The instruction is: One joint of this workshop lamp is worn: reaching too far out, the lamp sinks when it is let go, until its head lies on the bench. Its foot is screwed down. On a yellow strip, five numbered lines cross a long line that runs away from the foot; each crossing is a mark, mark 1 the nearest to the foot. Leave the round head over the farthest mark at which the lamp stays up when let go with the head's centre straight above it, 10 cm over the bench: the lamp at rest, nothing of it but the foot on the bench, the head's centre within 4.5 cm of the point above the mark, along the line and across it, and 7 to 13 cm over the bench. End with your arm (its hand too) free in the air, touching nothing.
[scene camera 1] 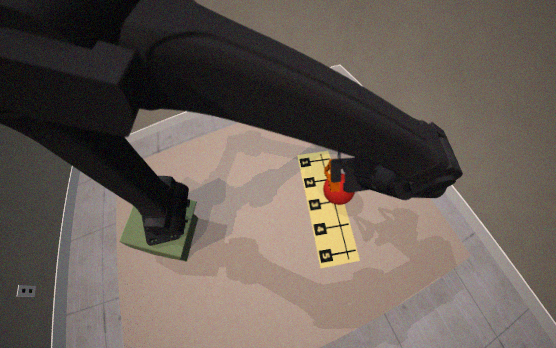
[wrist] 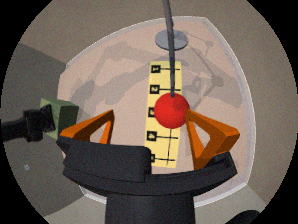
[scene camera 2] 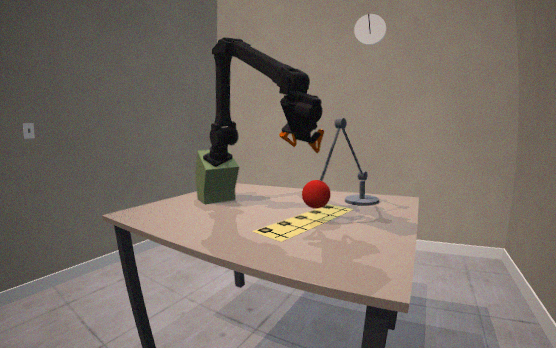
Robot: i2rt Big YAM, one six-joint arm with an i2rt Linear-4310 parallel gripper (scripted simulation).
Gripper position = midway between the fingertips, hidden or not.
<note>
I see my gripper point(scene camera 1: 342, 169), a round red head point(scene camera 2: 316, 194) and a yellow strip point(wrist: 163, 142).
My gripper also shows in the wrist view point(wrist: 149, 113) and in scene camera 2 point(scene camera 2: 306, 148).
</note>
